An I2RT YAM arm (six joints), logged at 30 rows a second.
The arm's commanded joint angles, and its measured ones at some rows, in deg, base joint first. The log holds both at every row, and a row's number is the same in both.
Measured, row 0:
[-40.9, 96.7, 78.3, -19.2, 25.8, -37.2]
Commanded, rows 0 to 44:
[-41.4, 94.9, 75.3, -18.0, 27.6, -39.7]
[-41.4, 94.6, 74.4, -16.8, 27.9, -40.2]
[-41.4, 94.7, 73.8, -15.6, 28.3, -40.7]
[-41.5, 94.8, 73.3, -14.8, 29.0, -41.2]
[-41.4, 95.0, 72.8, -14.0, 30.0, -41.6]
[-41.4, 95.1, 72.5, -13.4, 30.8, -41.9]
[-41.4, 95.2, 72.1, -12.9, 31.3, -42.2]
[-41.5, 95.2, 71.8, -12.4, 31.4, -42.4]
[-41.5, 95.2, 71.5, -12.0, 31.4, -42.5]
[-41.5, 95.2, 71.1, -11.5, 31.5, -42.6]
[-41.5, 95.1, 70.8, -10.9, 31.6, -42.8]
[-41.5, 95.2, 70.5, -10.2, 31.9, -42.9]
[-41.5, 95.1, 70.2, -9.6, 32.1, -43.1]
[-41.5, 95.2, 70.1, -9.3, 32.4, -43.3]
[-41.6, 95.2, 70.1, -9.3, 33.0, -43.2]
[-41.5, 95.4, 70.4, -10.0, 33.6, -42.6]
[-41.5, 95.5, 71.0, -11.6, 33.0, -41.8]
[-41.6, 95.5, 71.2, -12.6, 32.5, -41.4]
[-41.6, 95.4, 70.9, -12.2, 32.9, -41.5]
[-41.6, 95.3, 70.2, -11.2, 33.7, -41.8]
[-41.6, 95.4, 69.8, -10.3, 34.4, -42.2]
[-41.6, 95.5, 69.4, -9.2, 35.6, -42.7]
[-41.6, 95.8, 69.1, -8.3, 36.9, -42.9]
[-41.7, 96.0, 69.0, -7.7, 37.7, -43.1]
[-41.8, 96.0, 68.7, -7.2, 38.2, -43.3]
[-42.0, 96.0, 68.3, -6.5, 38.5, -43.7]
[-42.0, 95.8, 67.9, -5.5, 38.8, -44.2]
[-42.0, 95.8, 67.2, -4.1, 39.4, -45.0]
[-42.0, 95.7, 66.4, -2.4, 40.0, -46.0]
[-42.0, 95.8, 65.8, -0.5, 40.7, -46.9]
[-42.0, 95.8, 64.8, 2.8, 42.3, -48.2]
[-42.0, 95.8, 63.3, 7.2, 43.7, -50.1]
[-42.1, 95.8, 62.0, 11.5, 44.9, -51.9]
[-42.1, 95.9, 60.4, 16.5, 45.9, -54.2]
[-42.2, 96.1, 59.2, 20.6, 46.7, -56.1]
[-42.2, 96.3, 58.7, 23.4, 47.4, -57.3]
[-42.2, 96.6, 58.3, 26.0, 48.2, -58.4]
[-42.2, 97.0, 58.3, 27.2, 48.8, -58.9]
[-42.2, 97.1, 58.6, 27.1, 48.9, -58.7]
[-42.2, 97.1, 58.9, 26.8, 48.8, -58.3]
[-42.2, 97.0, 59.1, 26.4, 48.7, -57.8]
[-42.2, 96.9, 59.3, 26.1, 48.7, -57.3]
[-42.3, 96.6, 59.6, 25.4, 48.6, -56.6]
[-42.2, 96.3, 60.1, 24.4, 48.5, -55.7]
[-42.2, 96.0, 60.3, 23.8, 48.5, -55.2]
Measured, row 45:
[-40.6, 95.9, 59.1, 20.8, 43.9, -56.2]
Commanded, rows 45 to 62:
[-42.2, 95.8, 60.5, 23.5, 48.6, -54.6]
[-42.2, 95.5, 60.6, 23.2, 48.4, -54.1]
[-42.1, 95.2, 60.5, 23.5, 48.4, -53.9]
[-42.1, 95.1, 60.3, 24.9, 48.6, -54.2]
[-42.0, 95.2, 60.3, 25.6, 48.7, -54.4]
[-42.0, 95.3, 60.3, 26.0, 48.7, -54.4]
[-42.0, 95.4, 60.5, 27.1, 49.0, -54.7]
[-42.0, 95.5, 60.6, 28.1, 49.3, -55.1]
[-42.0, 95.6, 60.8, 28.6, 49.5, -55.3]
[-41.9, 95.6, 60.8, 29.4, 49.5, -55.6]
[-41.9, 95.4, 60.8, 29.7, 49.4, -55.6]
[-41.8, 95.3, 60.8, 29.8, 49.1, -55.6]
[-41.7, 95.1, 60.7, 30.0, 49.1, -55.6]
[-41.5, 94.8, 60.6, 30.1, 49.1, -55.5]
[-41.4, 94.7, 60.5, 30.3, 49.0, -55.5]
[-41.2, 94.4, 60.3, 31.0, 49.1, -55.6]
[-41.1, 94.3, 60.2, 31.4, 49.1, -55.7]
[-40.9, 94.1, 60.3, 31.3, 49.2, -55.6]
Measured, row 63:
[-40.6, 95.8, 59.1, 25.7, 46.5, -55.8]
